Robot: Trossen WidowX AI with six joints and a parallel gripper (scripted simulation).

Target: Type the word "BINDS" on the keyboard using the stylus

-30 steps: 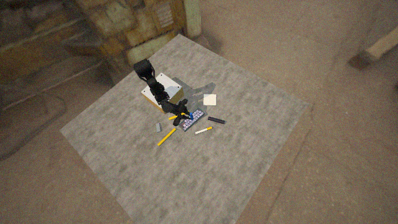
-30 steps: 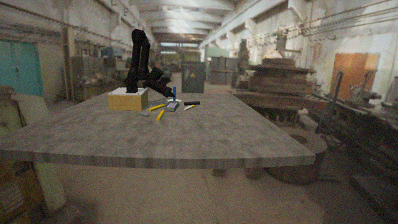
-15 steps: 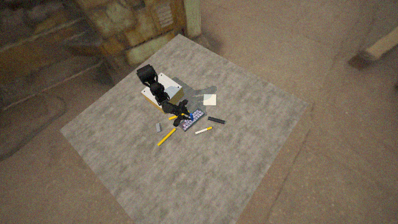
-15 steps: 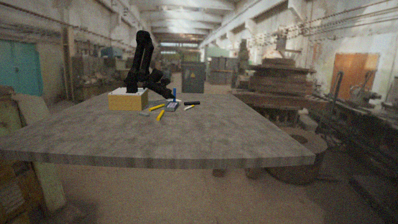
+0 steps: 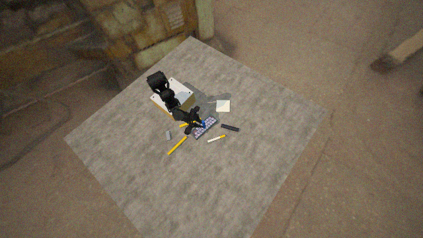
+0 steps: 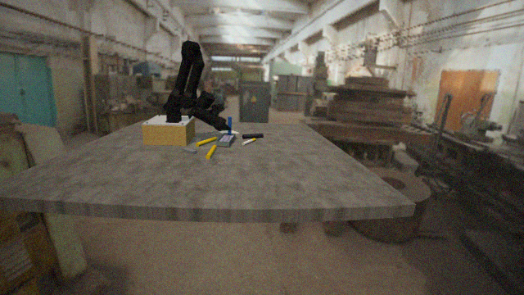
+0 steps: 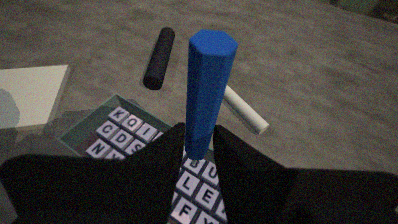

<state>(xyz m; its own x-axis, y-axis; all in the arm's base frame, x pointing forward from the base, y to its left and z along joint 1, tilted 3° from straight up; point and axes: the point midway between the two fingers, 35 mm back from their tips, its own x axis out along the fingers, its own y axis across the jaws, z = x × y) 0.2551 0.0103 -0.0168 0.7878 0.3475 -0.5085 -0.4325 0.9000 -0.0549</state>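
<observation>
Right now the white-and-yellow stick is 11 cm ahead of my gripper tip, 6 cm below it and 1 cm to the left of it. The rest, counted from my gripper tip: blue stylus: 2 cm below; then black rod: 12 cm to the left, 12 cm ahead, 6 cm below; then white sheet: 22 cm to the left, 7 cm below, 3 cm behind.
</observation>
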